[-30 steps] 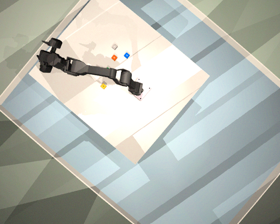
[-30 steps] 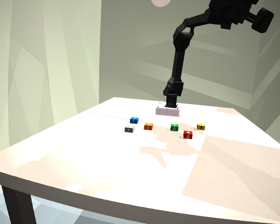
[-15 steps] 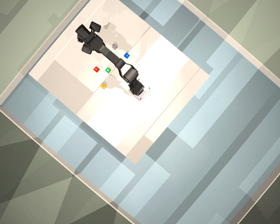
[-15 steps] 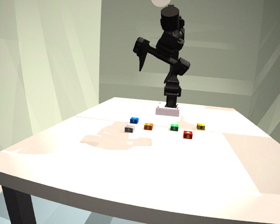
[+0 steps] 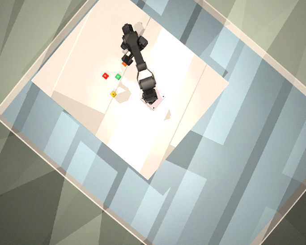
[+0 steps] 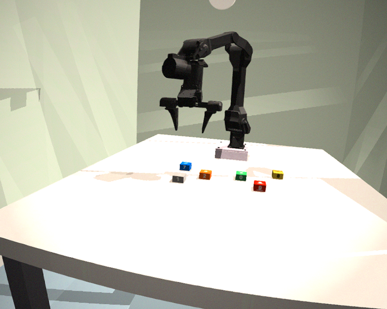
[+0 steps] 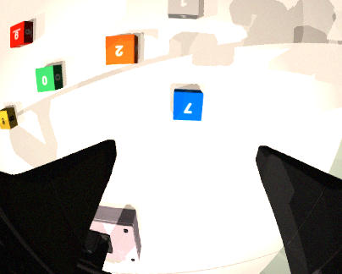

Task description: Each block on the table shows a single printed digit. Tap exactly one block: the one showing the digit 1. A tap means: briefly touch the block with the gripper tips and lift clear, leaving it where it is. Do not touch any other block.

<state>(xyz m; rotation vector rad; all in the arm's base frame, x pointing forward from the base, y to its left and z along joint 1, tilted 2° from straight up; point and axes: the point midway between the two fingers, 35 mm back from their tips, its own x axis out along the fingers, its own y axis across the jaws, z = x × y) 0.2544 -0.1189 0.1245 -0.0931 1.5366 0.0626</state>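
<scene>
The grey block lies 110 mm below my gripper tip, 110 mm ahead of it and 10 mm to the left of it. The rest, counted from my gripper tip: red block 230 mm to the left, 110 mm below, 80 mm ahead; then green block 170 mm to the left, 110 mm below, 20 mm ahead.
</scene>
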